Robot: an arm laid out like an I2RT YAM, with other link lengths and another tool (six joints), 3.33 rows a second.
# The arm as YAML. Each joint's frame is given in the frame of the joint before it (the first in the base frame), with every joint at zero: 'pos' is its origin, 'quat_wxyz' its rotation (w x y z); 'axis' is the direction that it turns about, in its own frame. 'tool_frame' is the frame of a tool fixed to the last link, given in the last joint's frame.
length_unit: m
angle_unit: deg
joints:
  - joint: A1
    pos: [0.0, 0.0, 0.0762]
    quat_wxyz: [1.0, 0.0, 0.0, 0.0]
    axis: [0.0, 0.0, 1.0]
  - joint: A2
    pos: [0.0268, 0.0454, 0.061]
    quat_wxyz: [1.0, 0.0, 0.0, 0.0]
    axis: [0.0, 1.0, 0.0]
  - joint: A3
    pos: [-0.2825, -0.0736, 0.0]
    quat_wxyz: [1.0, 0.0, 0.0, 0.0]
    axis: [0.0, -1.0, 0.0]
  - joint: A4
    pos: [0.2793, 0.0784, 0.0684]
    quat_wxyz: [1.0, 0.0, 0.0, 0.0]
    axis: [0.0, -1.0, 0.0]
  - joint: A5
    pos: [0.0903, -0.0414, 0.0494]
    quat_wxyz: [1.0, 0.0, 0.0, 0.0]
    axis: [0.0, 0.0, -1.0]
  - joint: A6
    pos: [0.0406, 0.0, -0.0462]
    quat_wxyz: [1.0, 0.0, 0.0, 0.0]
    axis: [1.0, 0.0, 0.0]
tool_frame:
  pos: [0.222, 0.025, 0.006]
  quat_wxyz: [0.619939, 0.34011, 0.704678, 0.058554]
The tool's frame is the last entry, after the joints.
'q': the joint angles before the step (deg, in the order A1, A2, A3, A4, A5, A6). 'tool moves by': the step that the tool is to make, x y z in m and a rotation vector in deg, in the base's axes. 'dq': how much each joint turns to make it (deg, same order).
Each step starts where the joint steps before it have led.
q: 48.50 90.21 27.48 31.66 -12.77 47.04
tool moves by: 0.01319 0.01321 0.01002 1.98 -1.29 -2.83
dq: 1.81 2.73 1.68 3.89 3.88 2.61
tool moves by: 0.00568 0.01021 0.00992 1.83 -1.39 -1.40
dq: 1.44 1.72 0.85 3.35 2.49 1.36
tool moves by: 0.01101 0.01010 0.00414 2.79 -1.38 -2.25
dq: 1.13 4.53 0.77 6.98 2.83 1.95
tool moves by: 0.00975 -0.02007 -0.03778 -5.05 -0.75 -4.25
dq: 0.74 3.39 -1.34 1.11 6.03 -1.25
